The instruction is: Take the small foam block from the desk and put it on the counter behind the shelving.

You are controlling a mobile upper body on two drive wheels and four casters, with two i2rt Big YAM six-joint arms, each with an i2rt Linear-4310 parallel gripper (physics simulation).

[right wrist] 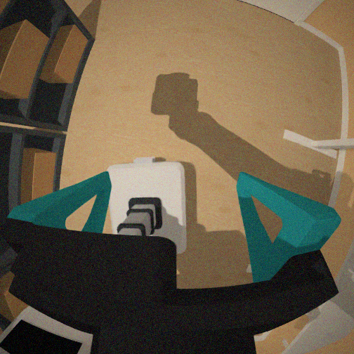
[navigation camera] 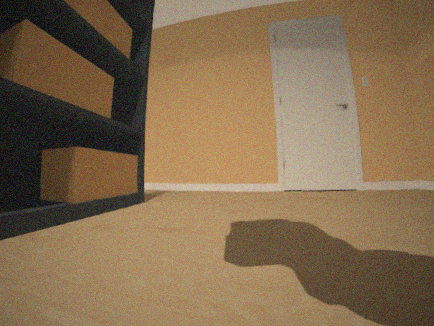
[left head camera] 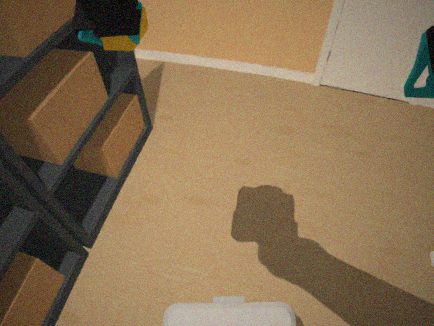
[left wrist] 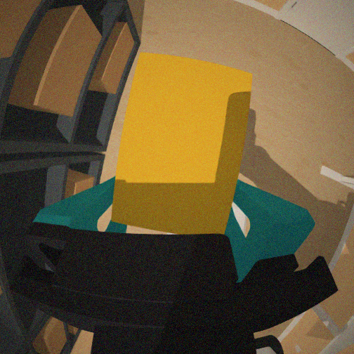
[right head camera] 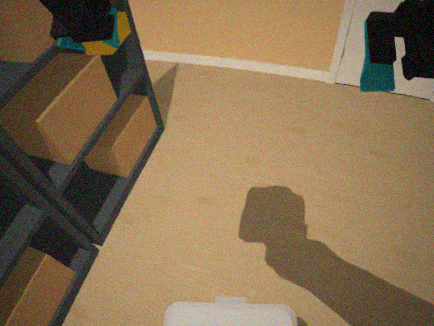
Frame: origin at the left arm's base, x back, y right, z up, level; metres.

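Where they show: left gripper, fingertip midpoint: (left head camera: pixel 122 42) (right head camera: pixel 103 47); right gripper, fingertip midpoint: (right head camera: pixel 404 88).
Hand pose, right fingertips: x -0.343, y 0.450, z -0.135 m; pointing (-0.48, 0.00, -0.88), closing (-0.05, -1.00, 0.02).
Each offset is from my right fingertips to the centre of the thing. "spot": to the spot under its first point.
The small foam block, yellow {dz -0.064, dx -0.277, dy -0.444 m} (left head camera: pixel 120 43) (right head camera: pixel 102 48) (left wrist: pixel 175 125), is held between the teal fingers of my left gripper (left wrist: pixel 173 177), which is shut on it. In both head camera views the block hangs at the upper left, in front of the dark shelving (left head camera: pixel 142 100) (right head camera: pixel 154 107) (navigation camera: pixel 143 75). My right gripper (right wrist: pixel 173 178) is open, with its teal fingers wide apart and no object between them. It also shows in part at the upper right of both head camera views. The desk and the counter do not show in these views.
Brown boxes {spot: dz -0.621, dx -0.651, dy -0.880 m} (left head camera: pixel 75 112) (right head camera: pixel 80 110) (navigation camera: pixel 100 175) stand in the shelving at the left. Its far end stands near an orange wall (left head camera: pixel 225 30) (navigation camera: pixel 215 110). A white door (left head camera: pixel 375 55) (navigation camera: pixel 320 115) is ahead, right. My white base (left head camera: pixel 230 315) (right wrist: pixel 145 177) is below. Arm shadows fall on the floor.
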